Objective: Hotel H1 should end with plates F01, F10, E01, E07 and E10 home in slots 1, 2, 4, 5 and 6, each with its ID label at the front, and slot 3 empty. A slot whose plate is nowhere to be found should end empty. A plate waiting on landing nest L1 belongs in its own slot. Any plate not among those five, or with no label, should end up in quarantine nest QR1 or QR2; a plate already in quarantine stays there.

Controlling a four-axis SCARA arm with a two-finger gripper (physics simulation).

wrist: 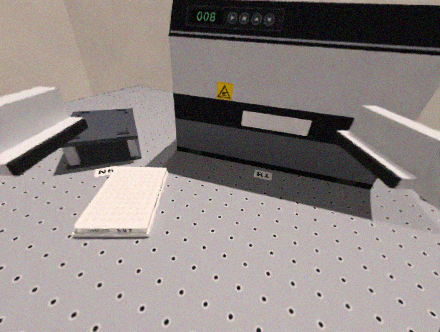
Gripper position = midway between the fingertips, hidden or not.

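Observation:
My gripper (215, 115) visible. Instrument (333, 81) too.

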